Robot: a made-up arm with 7 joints.
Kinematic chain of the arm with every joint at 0, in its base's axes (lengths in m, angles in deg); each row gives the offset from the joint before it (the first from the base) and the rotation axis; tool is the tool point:
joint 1: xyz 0 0 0 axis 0 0.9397 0.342
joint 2: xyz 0 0 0 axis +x
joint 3: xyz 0 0 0 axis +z
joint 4: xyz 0.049 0 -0.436 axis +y
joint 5: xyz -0.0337 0 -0.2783 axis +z
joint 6: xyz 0 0 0 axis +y
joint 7: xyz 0 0 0 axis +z
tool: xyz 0 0 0
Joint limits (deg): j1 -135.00..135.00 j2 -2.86..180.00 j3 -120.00..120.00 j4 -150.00..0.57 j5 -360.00..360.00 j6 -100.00..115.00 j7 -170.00..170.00
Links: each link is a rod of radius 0.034 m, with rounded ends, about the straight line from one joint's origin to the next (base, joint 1, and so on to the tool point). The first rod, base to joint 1, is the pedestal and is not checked.
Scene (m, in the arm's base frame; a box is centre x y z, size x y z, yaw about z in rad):
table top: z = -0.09
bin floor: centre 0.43 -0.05 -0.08 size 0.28 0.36 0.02 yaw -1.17
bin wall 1: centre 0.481 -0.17 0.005 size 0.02 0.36 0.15 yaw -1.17
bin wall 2: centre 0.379 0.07 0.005 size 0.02 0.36 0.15 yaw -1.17
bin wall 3: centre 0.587 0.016 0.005 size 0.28 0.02 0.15 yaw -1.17
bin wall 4: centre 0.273 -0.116 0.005 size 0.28 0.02 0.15 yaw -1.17
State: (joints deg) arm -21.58 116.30 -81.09 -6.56 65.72 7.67 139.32
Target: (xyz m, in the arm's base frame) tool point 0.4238 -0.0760 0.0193
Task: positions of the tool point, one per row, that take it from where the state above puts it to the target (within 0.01 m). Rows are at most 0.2 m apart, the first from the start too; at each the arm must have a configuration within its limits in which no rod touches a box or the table.
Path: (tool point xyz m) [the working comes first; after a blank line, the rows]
Joints at the target: 50.11 180.00 37.39 -123.61 65.72 7.67 139.32
Straight joint move there: clear.

1: 0.0312 0.6428 0.3171
2: 0.1068 0.5992 0.3576
3: 0.2116 0.5267 0.3808
4: 0.3265 0.4243 0.3697
5: 0.4258 0.2977 0.3157
6: 0.4833 0.1601 0.2240
7: 0.4823 0.0296 0.1155
8: 0.4238 -0.0760 0.0193

